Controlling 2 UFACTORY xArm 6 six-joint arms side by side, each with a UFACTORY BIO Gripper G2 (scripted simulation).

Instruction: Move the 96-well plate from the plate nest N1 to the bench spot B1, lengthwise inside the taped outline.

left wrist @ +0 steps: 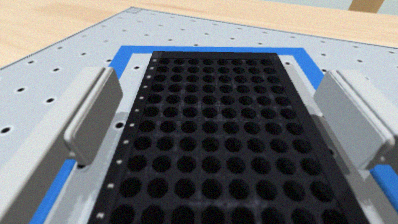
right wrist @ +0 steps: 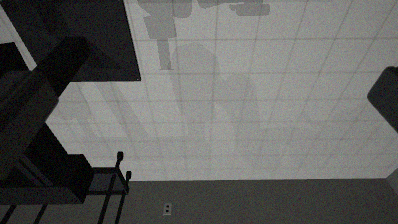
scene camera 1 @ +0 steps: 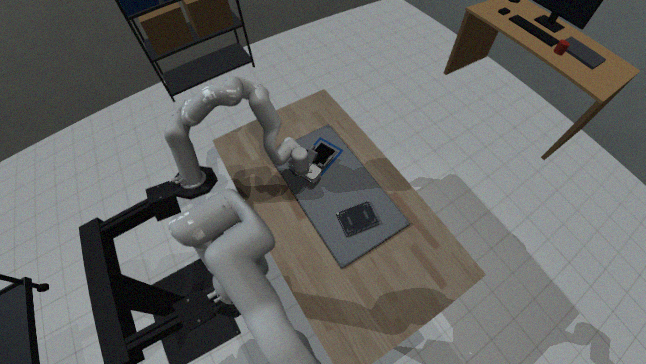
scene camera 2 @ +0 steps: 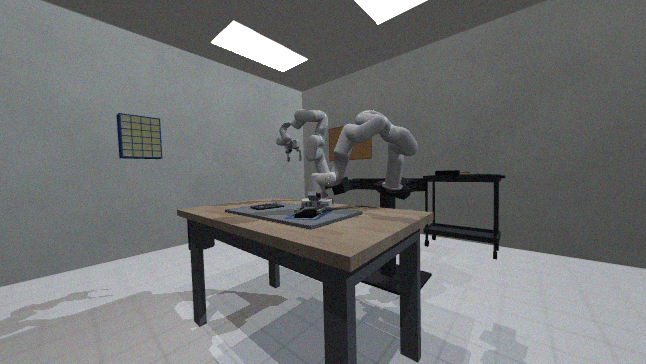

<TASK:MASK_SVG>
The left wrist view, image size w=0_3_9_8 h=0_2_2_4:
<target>my left gripper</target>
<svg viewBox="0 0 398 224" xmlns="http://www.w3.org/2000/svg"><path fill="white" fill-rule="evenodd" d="M328 70L315 91L313 100L353 165L359 170L371 170L377 165L390 165L398 176L398 108L358 70ZM113 67L85 66L0 171L0 224L29 224L66 159L75 160L79 165L92 164L123 97L123 91Z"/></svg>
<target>black 96-well plate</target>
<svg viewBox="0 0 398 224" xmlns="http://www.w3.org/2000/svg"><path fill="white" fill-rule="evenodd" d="M87 224L370 224L277 53L153 51Z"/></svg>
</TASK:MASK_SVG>
